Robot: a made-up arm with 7 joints.
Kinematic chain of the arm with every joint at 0, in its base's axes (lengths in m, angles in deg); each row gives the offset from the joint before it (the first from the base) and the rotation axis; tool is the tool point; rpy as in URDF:
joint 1: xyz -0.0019 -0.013 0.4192 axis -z
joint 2: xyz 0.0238 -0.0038 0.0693 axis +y
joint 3: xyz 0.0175 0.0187 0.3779 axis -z
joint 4: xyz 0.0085 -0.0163 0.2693 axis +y
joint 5: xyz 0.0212 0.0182 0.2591 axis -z
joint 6: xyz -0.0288 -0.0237 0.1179 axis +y
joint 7: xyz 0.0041 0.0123 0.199 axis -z
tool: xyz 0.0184 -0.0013 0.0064 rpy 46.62 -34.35 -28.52
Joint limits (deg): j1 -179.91..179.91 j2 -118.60..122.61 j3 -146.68..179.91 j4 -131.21..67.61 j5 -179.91..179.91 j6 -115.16..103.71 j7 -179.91..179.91
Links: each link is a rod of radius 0.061 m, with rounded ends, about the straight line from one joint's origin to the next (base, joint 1, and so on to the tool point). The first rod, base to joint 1, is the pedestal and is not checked.
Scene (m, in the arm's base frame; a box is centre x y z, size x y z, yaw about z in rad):
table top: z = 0
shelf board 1: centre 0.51 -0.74 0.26 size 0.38 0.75 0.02 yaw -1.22
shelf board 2: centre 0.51 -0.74 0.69 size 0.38 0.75 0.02 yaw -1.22
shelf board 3: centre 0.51 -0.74 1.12 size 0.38 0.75 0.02 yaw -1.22
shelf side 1: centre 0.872 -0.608 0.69 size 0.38 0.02 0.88 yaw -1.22
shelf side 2: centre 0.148 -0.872 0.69 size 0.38 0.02 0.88 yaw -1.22
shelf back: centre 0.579 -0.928 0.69 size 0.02 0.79 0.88 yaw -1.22
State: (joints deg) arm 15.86 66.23 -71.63 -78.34 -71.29 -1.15 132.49
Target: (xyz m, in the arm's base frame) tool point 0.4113 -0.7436 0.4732
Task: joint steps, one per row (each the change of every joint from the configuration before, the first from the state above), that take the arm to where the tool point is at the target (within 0.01 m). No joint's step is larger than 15 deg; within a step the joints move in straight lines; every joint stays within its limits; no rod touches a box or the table.
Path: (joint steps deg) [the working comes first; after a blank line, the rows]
Joints at the target: 19.07 84.67 -88.12 -96.34 -69.01 -9.09 133.24
Straight joint move there: touches shelf board 2.

1: -8.83 0.99 6.51 -11.77 0.63 1.12 0.26
2: -8.82 0.99 6.52 -11.77 0.63 1.13 0.26
3: -8.83 0.99 6.51 -11.78 0.63 1.12 0.26
4: 4.15 4.01 -10.90 -4.94 1.86 -5.05 0.33
5: 4.15 4.01 -10.89 -4.95 1.85 -5.04 0.33
6: 4.15 4.01 -10.90 -4.95 1.86 -5.05 0.34
7: 5.75 1.15 -1.11 10.72 -1.73 1.28 -0.34
8: 5.74 1.15 -1.12 10.72 -1.72 1.27 -0.35
9: 5.75 1.14 -1.11 10.72 -1.73 1.28 -0.34

